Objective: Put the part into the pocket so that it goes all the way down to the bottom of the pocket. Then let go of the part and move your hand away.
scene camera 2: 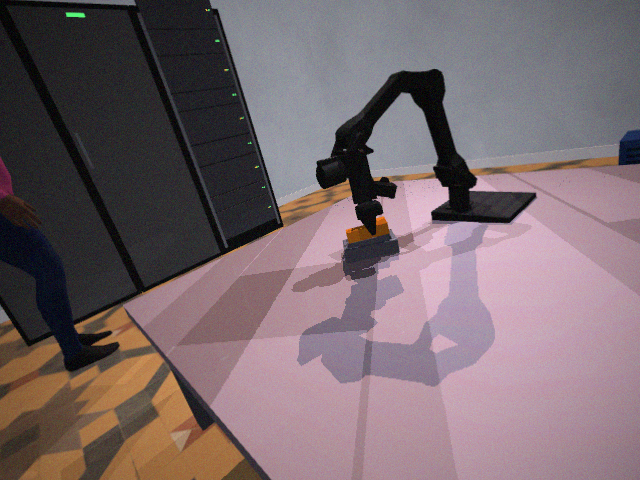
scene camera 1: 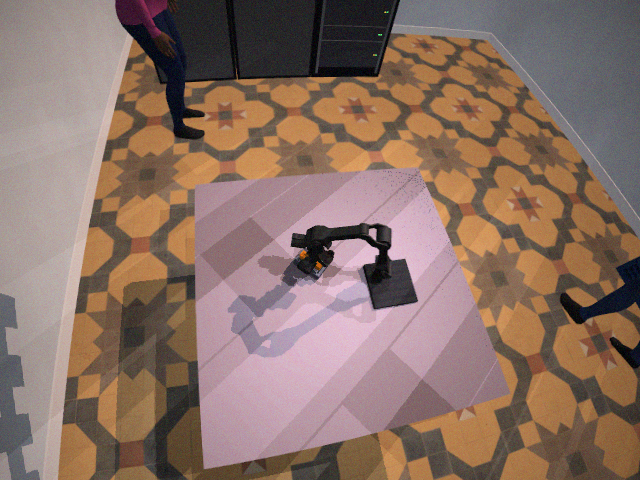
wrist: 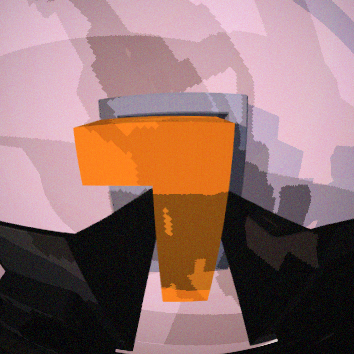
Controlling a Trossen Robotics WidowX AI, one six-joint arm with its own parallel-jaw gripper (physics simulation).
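Seen in the pictures: gripper, fingertip midpoint: point(scene camera 2: 373, 232) point(scene camera 1: 313, 262) point(wrist: 186, 195); arm's base, origin of the base link: point(scene camera 2: 459, 205) point(scene camera 1: 380, 273).
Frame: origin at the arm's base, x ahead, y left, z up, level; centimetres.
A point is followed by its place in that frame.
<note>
The orange part point(scene camera 1: 318, 266) @(x 28.1, y -10.9, z 5.4 cm) point(scene camera 2: 356, 234) @(x 32.6, y -17.0, z 4.2 cm) point(wrist: 192, 155) @(x 27.4, y -11.9, z 5.5 cm) is L-shaped, with a wide bar and a narrower stem. My gripper point(scene camera 1: 312, 261) @(x 28.9, y -14.2, z 3.1 cm) point(scene camera 2: 372, 227) @(x 28.9, y -14.2, z 3.1 cm) point(wrist: 186, 195) @(x 28.9, y -14.2, z 3.1 cm) is shut on its stem. The grey block with the pocket point(scene camera 2: 371, 251) @(x 33.0, y -13.4, z -0.4 cm) point(wrist: 175, 103) @(x 25.7, y -10.6, z 1.2 cm) stands on the table below the part. In the wrist view a thin dark strip of the pocket shows beyond the bar, the bar's left end reaches past the block's left edge, and the part covers most of the opening. In scene camera 2 the part stands above the block's rim; whether its underside is inside the pocket is hidden.
The arm's black base plate point(scene camera 1: 393, 289) @(x -2.6, y 9.2, z -0.6 cm) point(scene camera 2: 491, 205) @(x 0.0, y 8.7, z -0.6 cm) stands on the pink table point(scene camera 1: 258, 413) @(x 71.0, y 36.7, z -2.4 cm) point(scene camera 2: 516, 361) @(x 60.1, y 21.8, z -2.4 cm), to the right of the block in both scene views. Black cabinets point(scene camera 1: 273, 38) point(scene camera 2: 93, 129) and a person in a pink top point(scene camera 1: 142, 11) are beyond the table.
</note>
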